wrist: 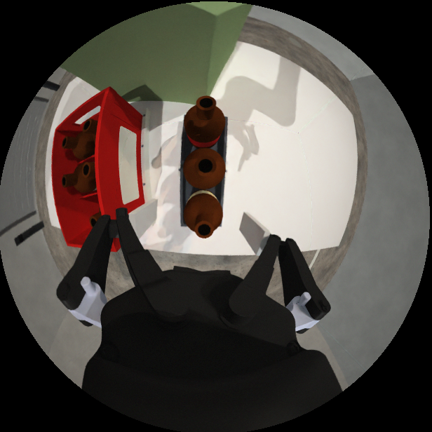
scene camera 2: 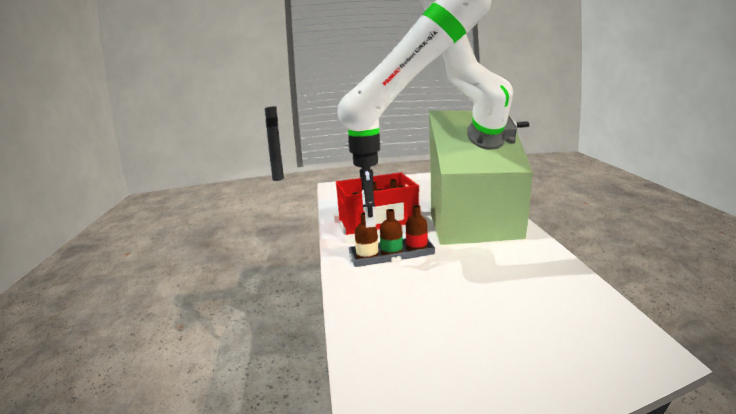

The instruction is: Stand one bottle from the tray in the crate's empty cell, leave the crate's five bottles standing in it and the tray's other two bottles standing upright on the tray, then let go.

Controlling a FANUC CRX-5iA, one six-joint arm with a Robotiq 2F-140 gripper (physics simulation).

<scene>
In view: my gripper [scene camera 2: 369,217], a green-labelled bottle [scene camera 2: 391,241], a red-labelled bottle [scene camera 2: 416,225] and a cream-labelled bottle [scene camera 2: 366,239].
My gripper shows as well in the wrist view [wrist: 199,214].
</scene>
